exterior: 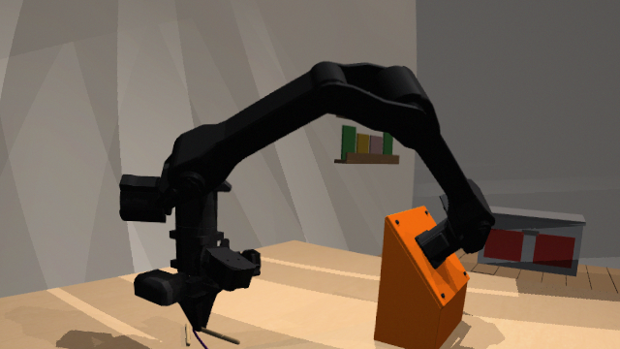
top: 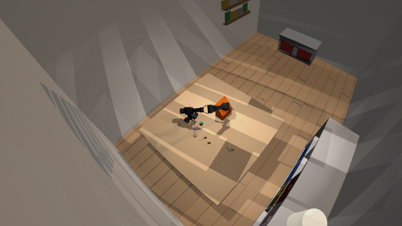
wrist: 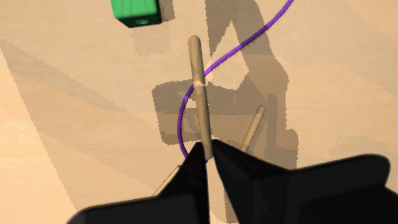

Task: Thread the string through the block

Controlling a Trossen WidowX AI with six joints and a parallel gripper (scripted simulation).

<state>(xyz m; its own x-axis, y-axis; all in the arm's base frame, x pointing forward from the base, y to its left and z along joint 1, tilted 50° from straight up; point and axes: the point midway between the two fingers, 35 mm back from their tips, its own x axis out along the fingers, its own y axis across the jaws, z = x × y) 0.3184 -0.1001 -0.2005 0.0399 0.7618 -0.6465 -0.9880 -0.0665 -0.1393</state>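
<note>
Now: gripper tip 100 mm to the right of the green block, 50 mm past it and 40 mm above it. From my gripper tip the other things lie so: thin wooden stick 20 mm to the left; then round wooden button 150 mm to the left, 110 mm ahead, 50 mm below.
</note>
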